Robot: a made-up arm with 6 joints.
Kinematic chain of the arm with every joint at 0, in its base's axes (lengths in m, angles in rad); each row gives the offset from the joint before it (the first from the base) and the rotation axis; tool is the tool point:
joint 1: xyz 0 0 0.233 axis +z
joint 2: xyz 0 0.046 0 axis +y
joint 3: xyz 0 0 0.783 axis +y
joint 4: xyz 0 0 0.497 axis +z
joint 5: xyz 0 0 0 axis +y
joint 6: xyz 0 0 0.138 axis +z
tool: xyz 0 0 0
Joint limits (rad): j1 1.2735..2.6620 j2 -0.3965..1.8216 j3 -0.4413..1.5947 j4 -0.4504..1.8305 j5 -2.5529..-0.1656 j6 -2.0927..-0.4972
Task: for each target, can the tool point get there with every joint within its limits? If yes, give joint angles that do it. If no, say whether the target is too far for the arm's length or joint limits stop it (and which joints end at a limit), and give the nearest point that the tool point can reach.
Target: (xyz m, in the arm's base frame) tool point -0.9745 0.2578 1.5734
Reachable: no: too far | nearest point -0.7711 0.3281 1.3717 | short by 0.295 m
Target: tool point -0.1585 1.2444 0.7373
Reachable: yes | joints 1.6919 0.9719 0.6180 0.4826 -0.6553 -1.5928
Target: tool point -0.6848 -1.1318 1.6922
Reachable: no: too far | nearest point -0.2931 -0.7405 1.3496 | short by 0.651 m
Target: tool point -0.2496 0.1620 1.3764
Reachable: yes | joints 2.4300 0.4445 -0.2719 0.0489 -2.1382 -1.8614
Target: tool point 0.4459 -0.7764 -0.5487
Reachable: no: joint limits stop it (at a limit: joint 1, joint 2, joint 3, joint 4) | nearest point 0.2413 0.5297 -0.4856 | short by 1.324 m
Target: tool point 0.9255 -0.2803 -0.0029
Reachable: no: joint limits stop it (at a limit: joint 1, joint 2, joint 3, joint 4) | nearest point 0.2559 0.5473 -0.4022 | short by 1.137 m
